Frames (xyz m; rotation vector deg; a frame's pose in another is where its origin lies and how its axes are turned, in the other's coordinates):
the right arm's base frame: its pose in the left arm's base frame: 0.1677 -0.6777 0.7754 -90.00 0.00 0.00
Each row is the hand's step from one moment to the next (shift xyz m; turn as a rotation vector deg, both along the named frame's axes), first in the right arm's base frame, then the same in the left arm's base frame.
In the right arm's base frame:
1: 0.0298 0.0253 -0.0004 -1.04 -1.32 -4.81
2: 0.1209 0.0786 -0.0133 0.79 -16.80 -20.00
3: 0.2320 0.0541 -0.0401 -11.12 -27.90 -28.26
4: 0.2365 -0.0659 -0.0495 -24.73 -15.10 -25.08
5: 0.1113 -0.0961 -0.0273 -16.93 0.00 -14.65
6: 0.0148 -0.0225 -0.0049 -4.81 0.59 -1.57
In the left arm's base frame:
1: 0.0298 -0.0004 -0.0253 -1.04 -4.81 1.32
2: 0.1209 -0.0133 -0.0786 0.79 -20.00 16.80
3: 0.2320 -0.0401 -0.0541 -11.12 -28.26 27.90
4: 0.2365 -0.0495 0.0659 -24.73 -25.08 15.10
5: 0.1113 -0.0273 0.0961 -16.93 -14.65 0.00
6: 0.0148 -0.0049 0.0225 -4.81 -1.57 -0.59

